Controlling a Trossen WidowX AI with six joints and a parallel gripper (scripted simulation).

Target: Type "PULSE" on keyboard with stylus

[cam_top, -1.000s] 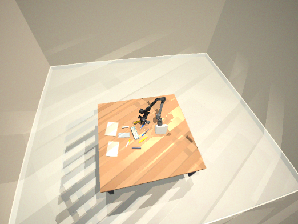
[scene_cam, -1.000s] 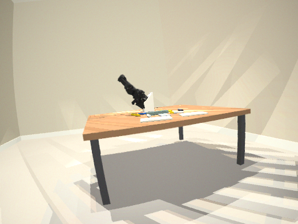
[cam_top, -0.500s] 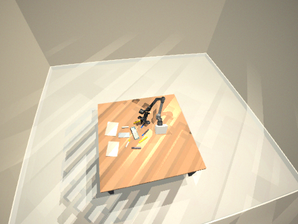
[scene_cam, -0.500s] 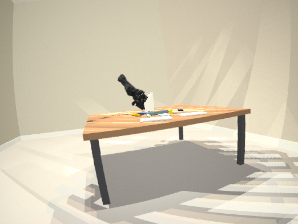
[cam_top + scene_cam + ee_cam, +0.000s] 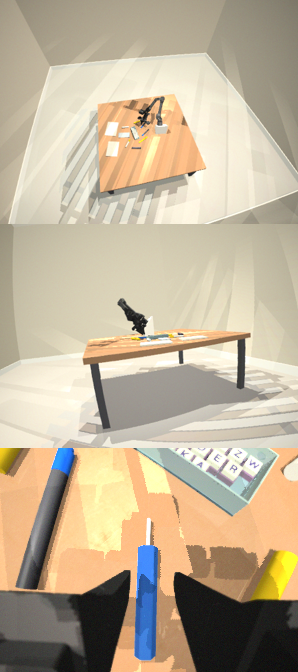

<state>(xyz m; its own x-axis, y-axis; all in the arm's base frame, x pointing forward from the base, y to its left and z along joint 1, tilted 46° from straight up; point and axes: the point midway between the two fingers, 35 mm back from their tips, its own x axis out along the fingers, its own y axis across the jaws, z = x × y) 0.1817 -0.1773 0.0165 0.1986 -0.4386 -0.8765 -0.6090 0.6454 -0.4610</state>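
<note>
Now: gripper tip 3 cm above the blue stylus, 1 cm to the right of it and 1 cm short of it. Round my gripper tip: grey block 28 cm ahead, 6 cm to the left, 3 cm below.
</note>
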